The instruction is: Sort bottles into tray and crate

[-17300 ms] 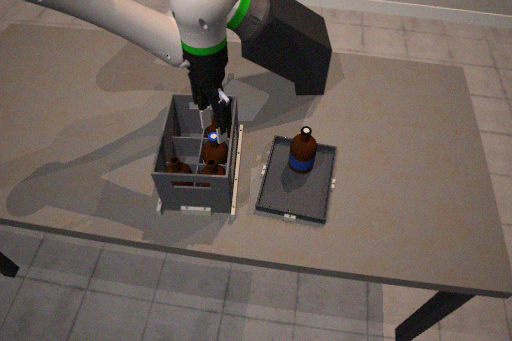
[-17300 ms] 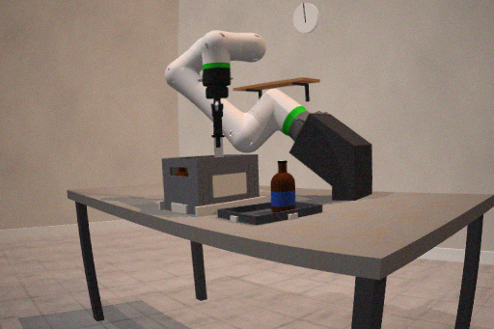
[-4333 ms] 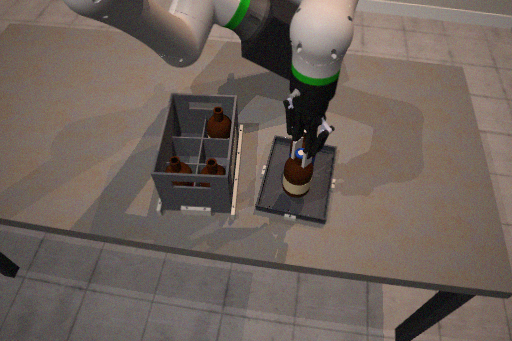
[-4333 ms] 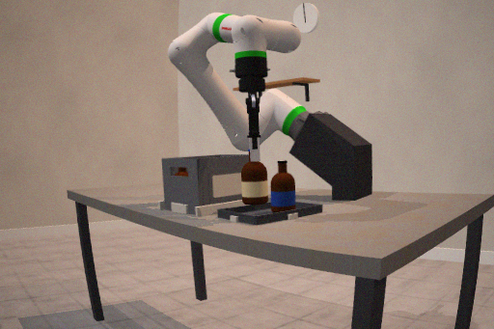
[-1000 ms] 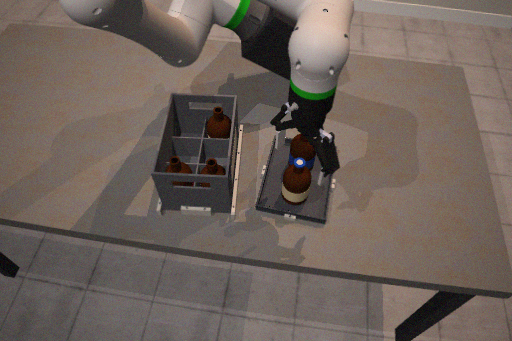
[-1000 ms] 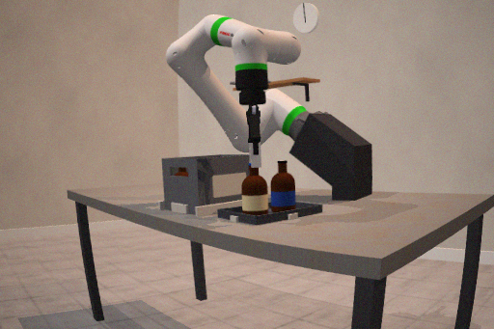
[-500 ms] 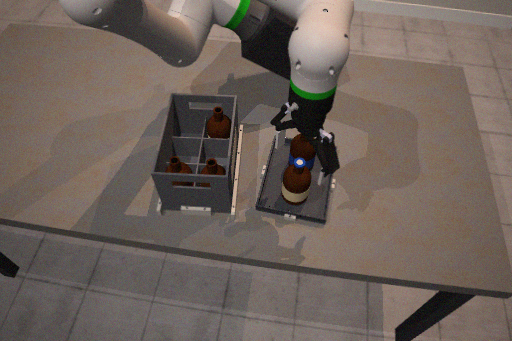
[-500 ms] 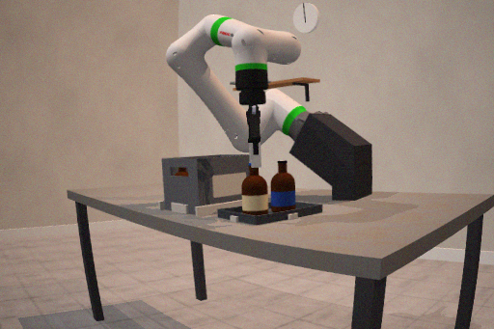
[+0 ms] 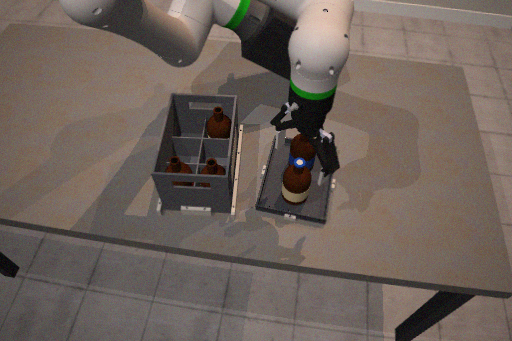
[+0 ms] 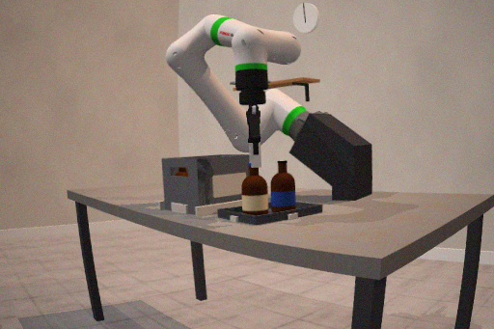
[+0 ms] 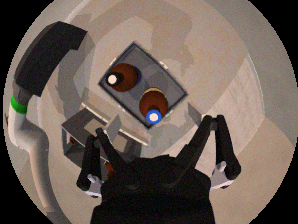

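Right now the white-capped bottle is 100 mm behind my hand, 80 mm below it and 10 mm to the left of it. From my hand the other things lie so: open bottle 240 mm to the right, 140 mm behind, 70 mm below; then grey crate 270 mm to the right, 80 mm below, 40 mm behind; then dark tray 150 mm below, 50 mm behind.
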